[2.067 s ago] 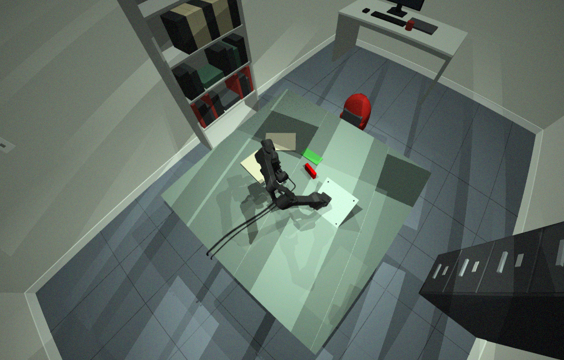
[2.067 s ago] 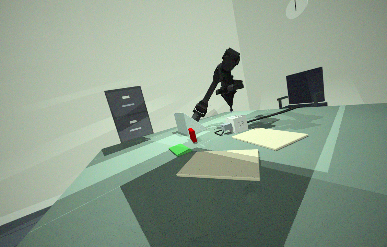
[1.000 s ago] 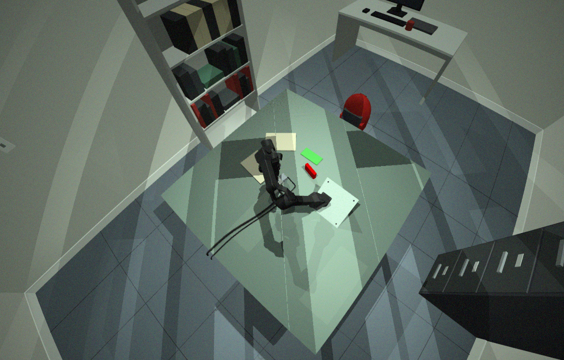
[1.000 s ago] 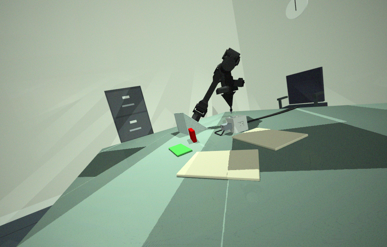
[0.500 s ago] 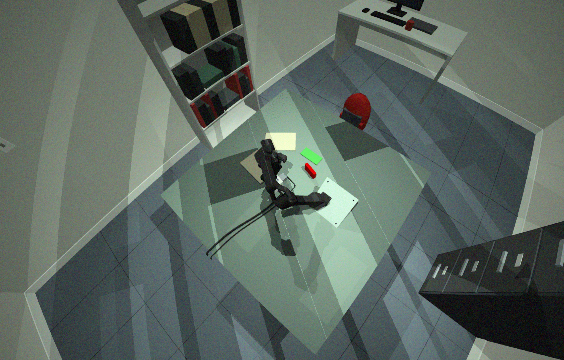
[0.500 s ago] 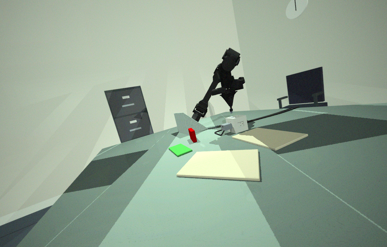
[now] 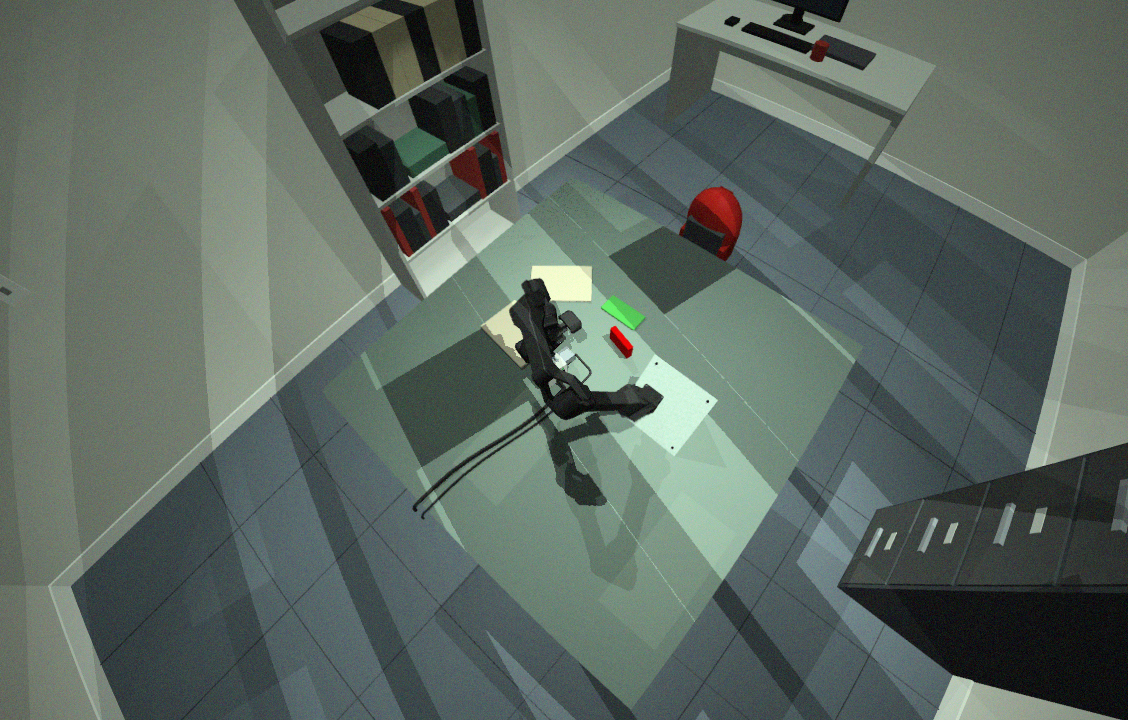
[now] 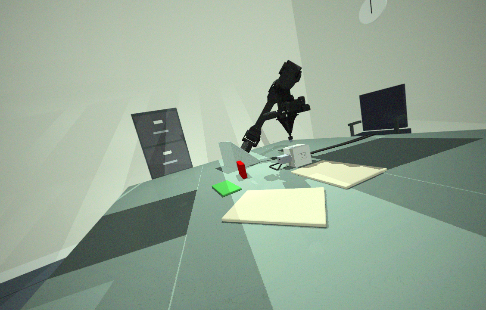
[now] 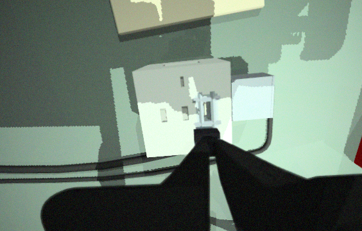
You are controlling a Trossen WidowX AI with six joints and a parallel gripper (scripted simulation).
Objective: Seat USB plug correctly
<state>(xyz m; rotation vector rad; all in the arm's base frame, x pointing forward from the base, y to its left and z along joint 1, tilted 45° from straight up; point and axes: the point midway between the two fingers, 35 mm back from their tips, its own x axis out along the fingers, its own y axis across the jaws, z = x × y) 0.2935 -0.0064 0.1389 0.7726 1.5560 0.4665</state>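
Right now the dark USB plug is 10 mm below my gripper tip. Round my gripper tip: green tile (310 mm to the right, 130 mm below, 30 mm behind); red block (200 mm to the right, 100 mm below, 100 mm behind); grey-framed USB socket (70 mm below, 10 mm to the right).
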